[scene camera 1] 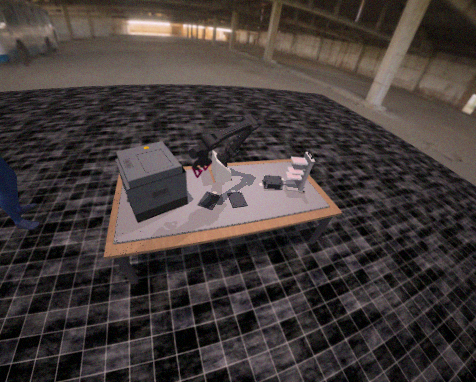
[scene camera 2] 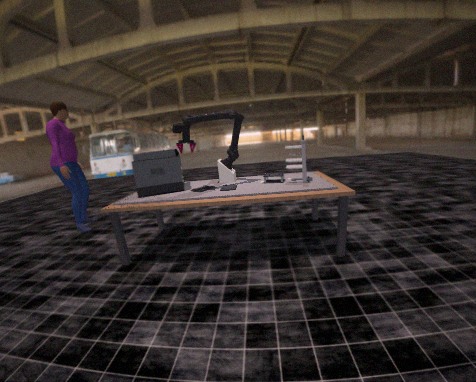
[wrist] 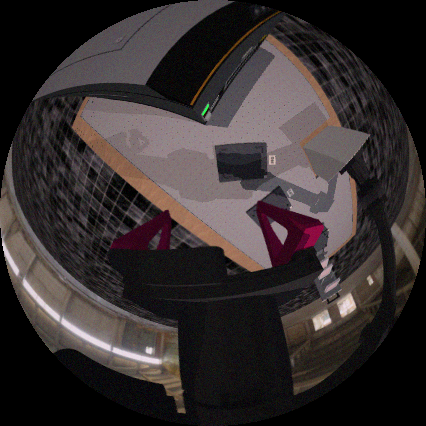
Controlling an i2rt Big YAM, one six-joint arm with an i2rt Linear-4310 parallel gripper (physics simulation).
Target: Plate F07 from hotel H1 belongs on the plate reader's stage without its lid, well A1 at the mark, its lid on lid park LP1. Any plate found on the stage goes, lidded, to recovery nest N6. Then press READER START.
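Places are measured from the arm's base along level axes (x ahead, y left, z up), in metres.
Pixels of known places: gripper, fingertip midpoint: (scene camera 1: 201, 173) (scene camera 2: 186, 153) (wrist: 213, 209); arm's base at its link origin: (scene camera 1: 221, 160) (scene camera 2: 225, 165) (wrist: 350, 158).
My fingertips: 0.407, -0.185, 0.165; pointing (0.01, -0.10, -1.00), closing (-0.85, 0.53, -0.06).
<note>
For each thing: its top centre in the pictures, then the offset to it from my fingertips, as dx, dy, dz. "spot": a spot on its surface instead.
- plate reader at its top centre: (scene camera 1: 148, 158) (scene camera 2: 157, 151) -0.126, -0.345, +0.040
- dark nest at its top centre: (wrist: 242, 162) (scene camera 1: 209, 199) (scene camera 2: 202, 187) -0.071, +0.067, -0.295
- flat dark pad at a spot on its surface: (wrist: 270, 199) spot: -0.091, +0.246, -0.302
My gripper (scene camera 1: 200, 171) (scene camera 2: 186, 152) (wrist: 213, 209) is open and empty, high above the table and beside the plate reader (scene camera 1: 156, 192) (scene camera 2: 159, 171) (wrist: 100, 60), a big grey box. A green light (wrist: 205, 110) glows at its front corner. No stage or plate shows at the reader; the START button cannot be told. The dark nest (scene camera 1: 210, 200) (scene camera 2: 204, 188) (wrist: 241, 161), apparently N6, shows no plate and lies partly in shadow. A flat dark pad (scene camera 1: 237, 199) (scene camera 2: 228, 187) (wrist: 270, 199), probably LP1, lies beside it. The hotel (scene camera 1: 306, 172) (scene camera 2: 304, 162) holds several pale plates; F07 cannot be told.
A raised dark fixture (scene camera 1: 273, 182) (scene camera 2: 274, 177) stands beside the hotel. The arm's white base (scene camera 1: 220, 167) (scene camera 2: 226, 173) (wrist: 332, 150) stands behind the nest and pad. The table's wooden edge (scene camera 1: 225, 236) (scene camera 2: 240, 200) (wrist: 150, 195) runs along the front. A person (scene camera 2: 62, 142) stands left of the table.
</note>
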